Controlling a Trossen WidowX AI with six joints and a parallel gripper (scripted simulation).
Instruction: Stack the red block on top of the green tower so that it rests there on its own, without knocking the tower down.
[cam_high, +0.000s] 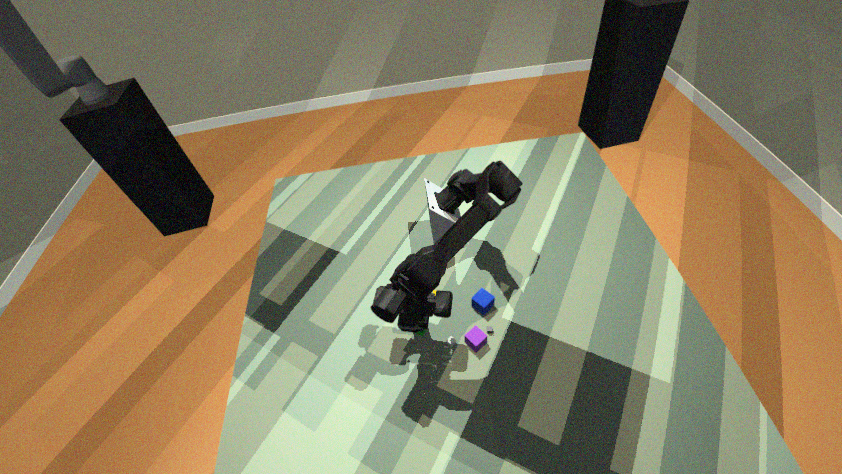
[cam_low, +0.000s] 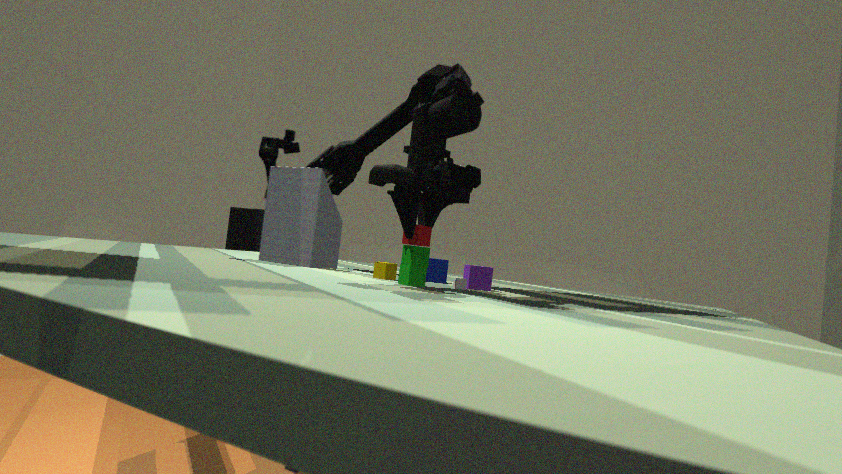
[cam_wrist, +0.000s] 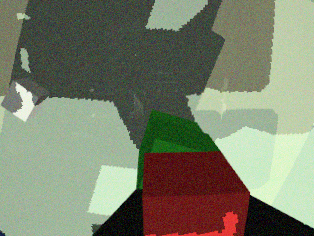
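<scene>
Now: gripper tip 1 cm below the red block. Round my gripper tip: blue block (19 cm to the left, 5 cm below, 2 cm behind); yellow block (8 cm behind, 7 cm to the left, 6 cm below); purple block (14 cm to the left, 8 cm ahead, 5 cm below).
</scene>
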